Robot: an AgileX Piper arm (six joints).
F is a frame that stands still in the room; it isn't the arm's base.
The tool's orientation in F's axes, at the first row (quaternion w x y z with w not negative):
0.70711 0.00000 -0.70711 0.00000
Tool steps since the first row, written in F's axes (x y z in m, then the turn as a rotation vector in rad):
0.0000 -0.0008 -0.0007 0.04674 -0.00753 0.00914
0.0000 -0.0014 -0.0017 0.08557 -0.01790 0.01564
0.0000 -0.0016 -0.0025 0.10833 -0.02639 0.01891
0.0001 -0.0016 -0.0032 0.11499 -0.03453 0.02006
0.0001 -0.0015 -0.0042 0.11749 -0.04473 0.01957
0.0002 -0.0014 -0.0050 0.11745 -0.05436 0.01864
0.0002 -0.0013 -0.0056 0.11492 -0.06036 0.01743
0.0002 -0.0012 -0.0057 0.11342 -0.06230 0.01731
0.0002 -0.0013 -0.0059 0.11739 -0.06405 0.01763
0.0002 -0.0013 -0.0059 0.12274 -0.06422 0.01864
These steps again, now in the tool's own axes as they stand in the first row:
-0.0007 -0.0008 0.0000 0.00914 -0.00753 -0.04674
-0.0017 -0.0014 0.0000 0.01564 -0.01790 -0.08557
-0.0025 -0.0016 0.0000 0.01891 -0.02639 -0.10833
-0.0032 -0.0016 -0.0001 0.02006 -0.03453 -0.11499
-0.0042 -0.0015 -0.0001 0.01957 -0.04473 -0.11749
-0.0050 -0.0014 -0.0002 0.01864 -0.05436 -0.11745
-0.0056 -0.0013 -0.0002 0.01743 -0.06036 -0.11492
-0.0057 -0.0012 -0.0002 0.01731 -0.06230 -0.11342
-0.0059 -0.0013 -0.0002 0.01763 -0.06405 -0.11739
-0.0059 -0.0013 -0.0002 0.01864 -0.06422 -0.12274

